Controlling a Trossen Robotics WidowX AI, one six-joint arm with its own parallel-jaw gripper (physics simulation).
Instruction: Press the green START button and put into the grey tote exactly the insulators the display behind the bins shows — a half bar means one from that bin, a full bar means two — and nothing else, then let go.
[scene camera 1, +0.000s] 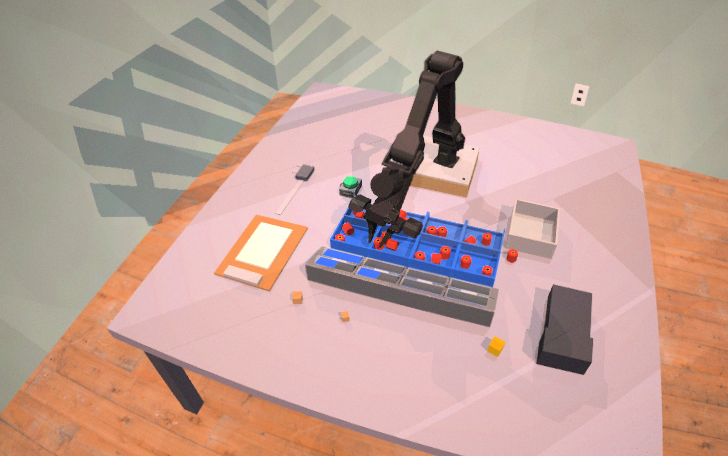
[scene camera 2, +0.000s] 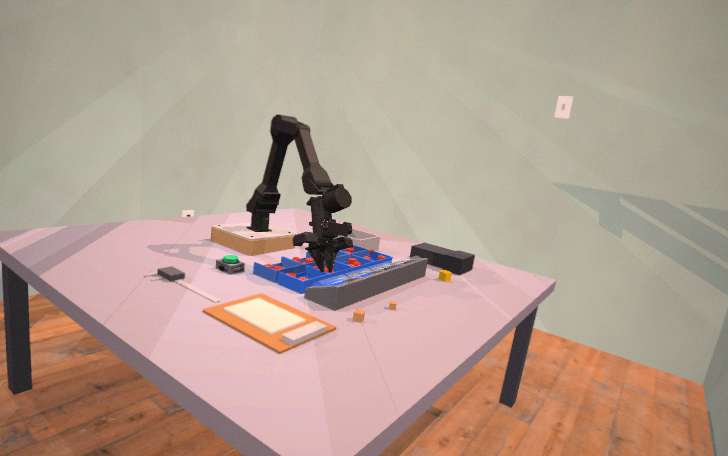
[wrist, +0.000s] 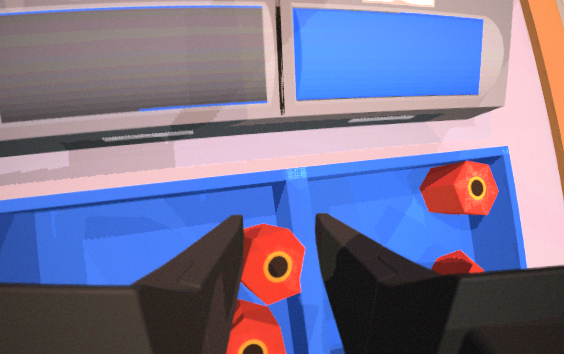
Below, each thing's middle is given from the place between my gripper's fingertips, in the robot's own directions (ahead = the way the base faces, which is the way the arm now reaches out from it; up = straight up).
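There is a dark box (scene camera 1: 565, 344), 52 cm to the left of my hand and 2 cm ahead of it. With the grey tote (scene camera 1: 533, 229) as the reference, I see my gripper 35 cm to the right of it and 27 cm beyond it.
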